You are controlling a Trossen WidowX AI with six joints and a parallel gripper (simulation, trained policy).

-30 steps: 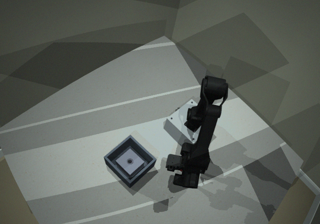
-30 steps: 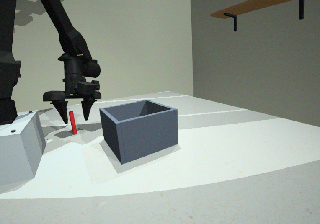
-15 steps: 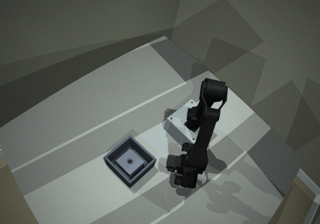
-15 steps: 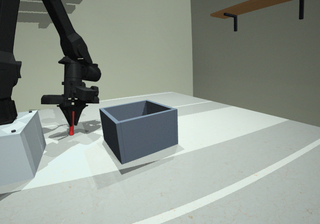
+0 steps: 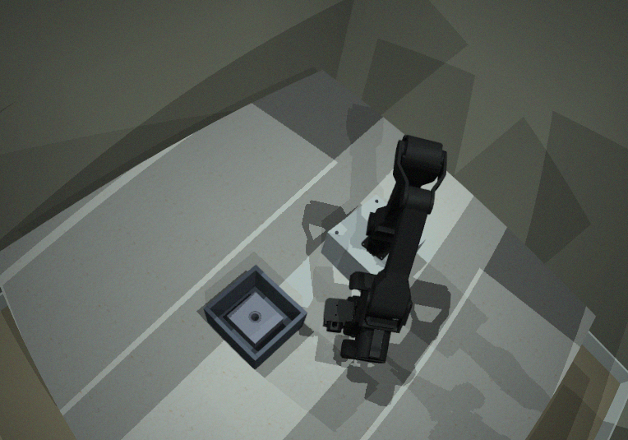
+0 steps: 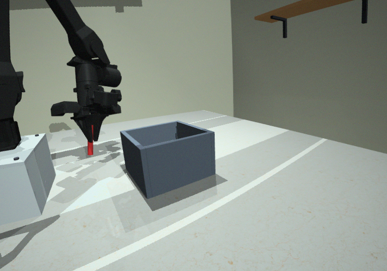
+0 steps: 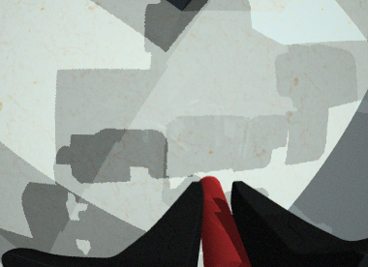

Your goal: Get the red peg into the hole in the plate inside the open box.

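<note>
The plate is 140 mm ahead of my gripper tip, 160 mm to the right of it and 20 mm below it. Also, from my gripper tip: red peg (10 mm behind, 10 mm to the left); box (140 mm ahead, 160 mm to the right, 40 mm below).
</note>
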